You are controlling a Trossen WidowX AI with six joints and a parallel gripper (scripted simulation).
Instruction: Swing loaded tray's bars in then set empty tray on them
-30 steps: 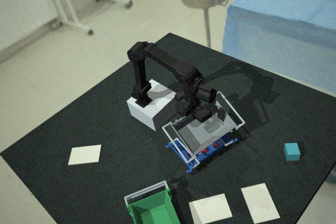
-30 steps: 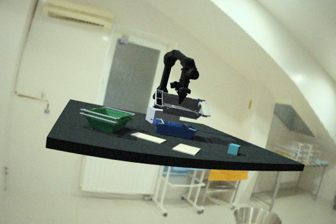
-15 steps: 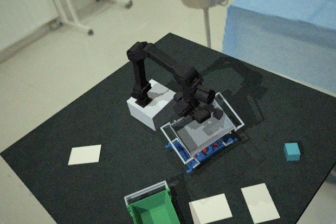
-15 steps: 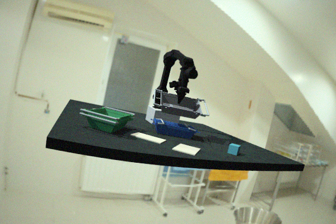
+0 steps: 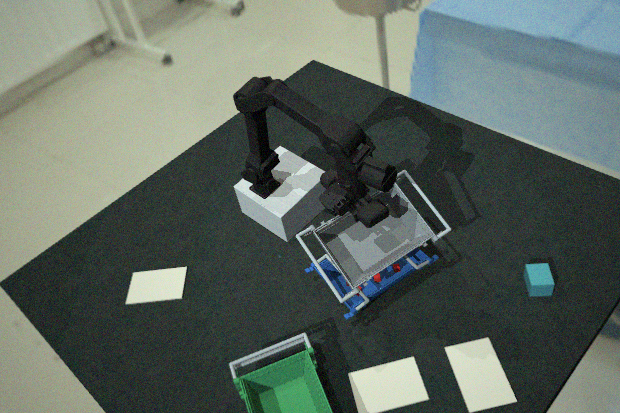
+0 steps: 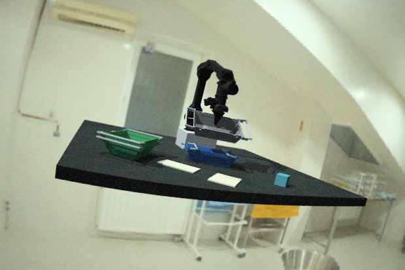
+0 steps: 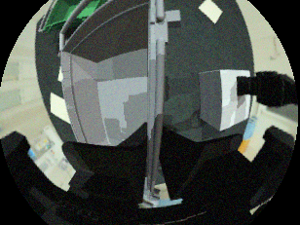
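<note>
My gripper tip is 7 cm short of the grey tray and 2 cm to the left of it. Round my gripper tip: teal block: 37 cm ahead, 20 cm to the left, 16 cm below.
</note>
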